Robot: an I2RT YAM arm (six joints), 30 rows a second.
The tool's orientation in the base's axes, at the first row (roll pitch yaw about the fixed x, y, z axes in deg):
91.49, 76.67, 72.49
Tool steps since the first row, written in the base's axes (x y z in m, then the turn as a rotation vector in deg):
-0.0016, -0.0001, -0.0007, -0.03, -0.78, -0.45
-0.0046, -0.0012, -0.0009, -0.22, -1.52, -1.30
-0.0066, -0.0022, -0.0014, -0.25, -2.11, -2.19
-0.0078, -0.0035, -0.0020, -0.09, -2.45, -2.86
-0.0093, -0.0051, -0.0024, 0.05, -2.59, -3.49
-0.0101, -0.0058, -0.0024, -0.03, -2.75, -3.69
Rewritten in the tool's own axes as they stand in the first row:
0.0005, -0.0008, -0.0015, 0.26, -0.83, 0.23
0.0003, -0.0028, -0.0040, 0.92, -1.77, 0.29
0.0004, -0.0044, -0.0055, 1.65, -2.52, 0.46
0.0006, -0.0062, -0.0062, 2.24, -2.94, 0.73
0.0006, -0.0082, -0.0071, 2.83, -3.17, 0.91
0.0004, -0.0091, -0.0077, 2.98, -3.39, 0.89

